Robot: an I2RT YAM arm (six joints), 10 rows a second.
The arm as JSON. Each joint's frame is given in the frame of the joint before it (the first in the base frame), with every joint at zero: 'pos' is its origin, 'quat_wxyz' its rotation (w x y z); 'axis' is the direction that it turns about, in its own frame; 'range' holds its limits. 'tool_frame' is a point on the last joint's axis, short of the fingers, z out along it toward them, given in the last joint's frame.
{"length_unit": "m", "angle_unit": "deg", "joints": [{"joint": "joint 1", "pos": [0.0, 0.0, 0.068], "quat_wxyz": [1.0, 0.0, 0.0, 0.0], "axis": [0.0, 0.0, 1.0], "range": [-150.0, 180.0]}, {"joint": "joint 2", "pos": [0.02, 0.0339, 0.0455], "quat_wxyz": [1.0, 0.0, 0.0, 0.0], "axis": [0.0, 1.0, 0.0], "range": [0.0, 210.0]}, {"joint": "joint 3", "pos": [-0.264, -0.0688, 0.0], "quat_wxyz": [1.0, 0.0, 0.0, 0.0], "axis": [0.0, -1.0, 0.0], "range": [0.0, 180.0]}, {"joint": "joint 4", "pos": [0.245, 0.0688, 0.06], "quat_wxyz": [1.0, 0.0, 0.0, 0.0], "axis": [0.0, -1.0, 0.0], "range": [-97.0, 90.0]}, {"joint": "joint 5", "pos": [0.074, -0.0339, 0.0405], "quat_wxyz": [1.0, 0.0, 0.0, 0.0], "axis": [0.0, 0.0, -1.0], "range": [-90.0, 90.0]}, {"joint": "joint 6", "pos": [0.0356, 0.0, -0.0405], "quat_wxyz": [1.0, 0.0, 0.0, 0.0], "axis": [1.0, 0.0, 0.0], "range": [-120.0, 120.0]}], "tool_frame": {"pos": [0.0, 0.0, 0.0], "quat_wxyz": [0.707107, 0.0, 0.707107, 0.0]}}
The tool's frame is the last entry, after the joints.
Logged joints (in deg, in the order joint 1, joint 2, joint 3, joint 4, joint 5, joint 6), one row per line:
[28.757, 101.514, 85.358, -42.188, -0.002, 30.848]
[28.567, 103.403, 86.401, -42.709, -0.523, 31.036]
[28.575, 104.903, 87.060, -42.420, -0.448, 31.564]
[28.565, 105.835, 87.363, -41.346, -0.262, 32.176]
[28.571, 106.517, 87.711, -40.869, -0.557, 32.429]
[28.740, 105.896, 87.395, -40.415, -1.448, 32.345]
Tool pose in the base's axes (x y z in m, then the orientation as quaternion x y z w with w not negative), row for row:
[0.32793, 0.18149, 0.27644, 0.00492, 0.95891, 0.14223, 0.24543]
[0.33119, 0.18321, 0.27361, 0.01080, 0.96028, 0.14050, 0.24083]
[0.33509, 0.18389, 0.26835, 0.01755, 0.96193, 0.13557, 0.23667]
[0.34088, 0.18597, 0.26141, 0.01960, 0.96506, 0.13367, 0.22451]
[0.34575, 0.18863, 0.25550, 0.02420, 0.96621, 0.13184, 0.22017]
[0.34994, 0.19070, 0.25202, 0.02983, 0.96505, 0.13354, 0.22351]
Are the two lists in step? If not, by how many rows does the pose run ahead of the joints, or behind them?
The pose runs 2 rows behind the joints: the pose in row i belongs to the joints in row i - 2.
